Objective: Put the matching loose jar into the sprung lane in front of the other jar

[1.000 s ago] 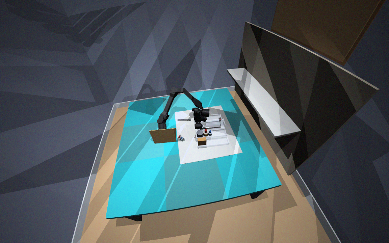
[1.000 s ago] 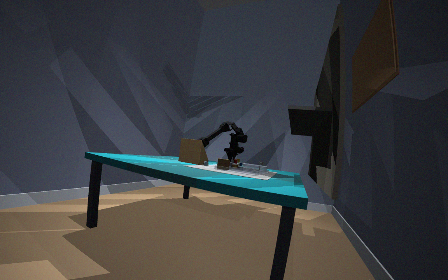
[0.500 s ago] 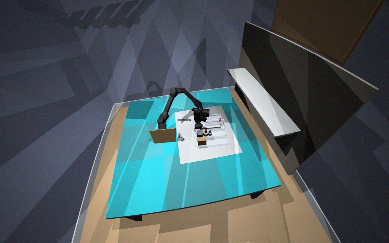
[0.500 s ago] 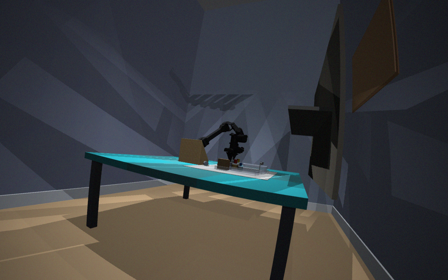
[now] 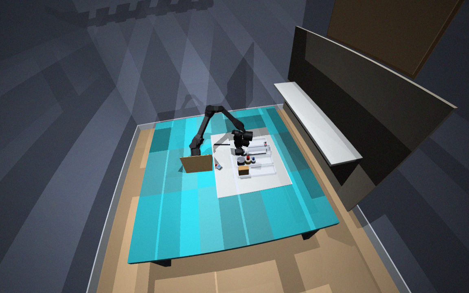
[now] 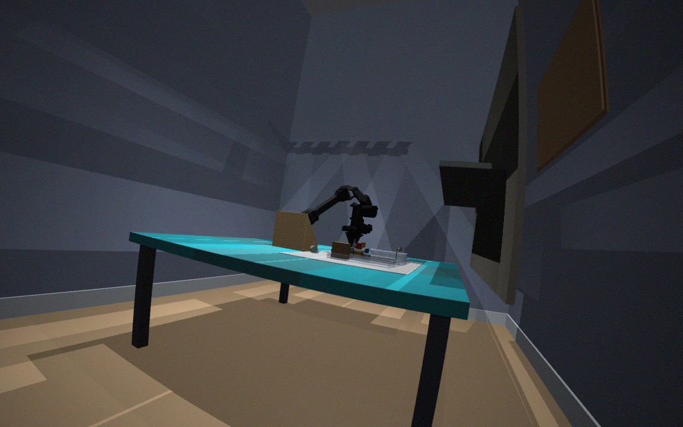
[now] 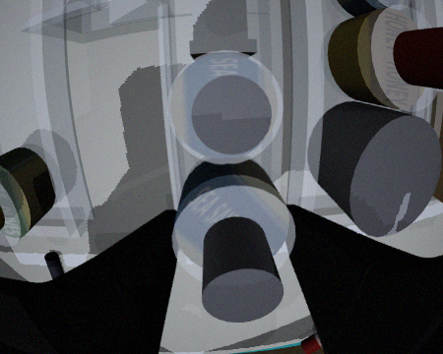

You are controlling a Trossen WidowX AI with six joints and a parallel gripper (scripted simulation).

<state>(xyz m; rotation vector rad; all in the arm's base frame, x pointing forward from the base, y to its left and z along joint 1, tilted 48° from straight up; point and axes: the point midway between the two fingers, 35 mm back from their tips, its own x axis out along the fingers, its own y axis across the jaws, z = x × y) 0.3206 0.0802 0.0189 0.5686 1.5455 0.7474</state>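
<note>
Right now my gripper tip is 2 cm short of the grey can, 8 cm to the left of it and 2 cm above it. Also, from my gripper tip: black rod 14 cm behind, 14 cm to the left, 5 cm below; then brown block 3 cm ahead, 17 cm to the right, 1 cm below; then grey pusher plate 15 cm ahead, 4 cm to the left.
</note>
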